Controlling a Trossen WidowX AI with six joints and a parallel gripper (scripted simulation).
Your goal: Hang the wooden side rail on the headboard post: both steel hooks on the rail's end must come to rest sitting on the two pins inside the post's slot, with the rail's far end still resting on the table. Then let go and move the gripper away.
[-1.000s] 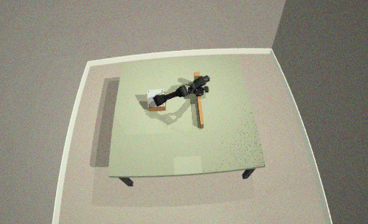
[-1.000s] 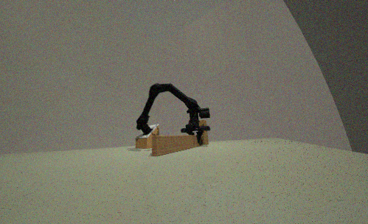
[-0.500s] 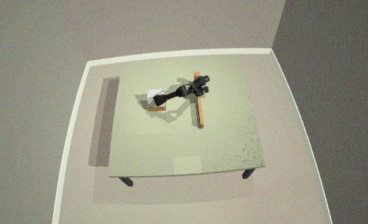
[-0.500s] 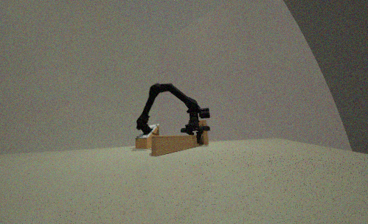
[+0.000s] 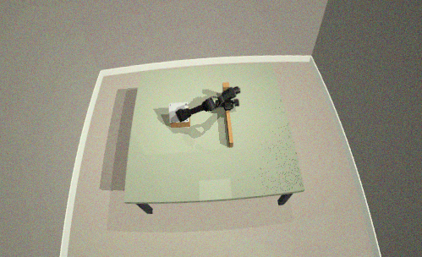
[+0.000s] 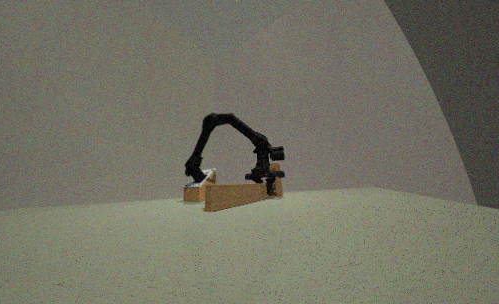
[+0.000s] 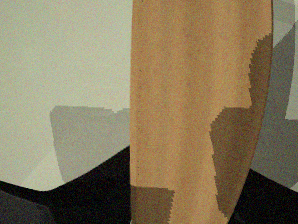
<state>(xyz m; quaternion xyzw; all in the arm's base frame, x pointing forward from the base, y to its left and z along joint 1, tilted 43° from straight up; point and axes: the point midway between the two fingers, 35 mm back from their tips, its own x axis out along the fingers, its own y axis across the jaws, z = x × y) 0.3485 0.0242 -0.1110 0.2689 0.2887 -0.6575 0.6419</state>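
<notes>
Right now the wooden headboard post is 13 cm to the left of my gripper tip and 6 cm above it.
</notes>
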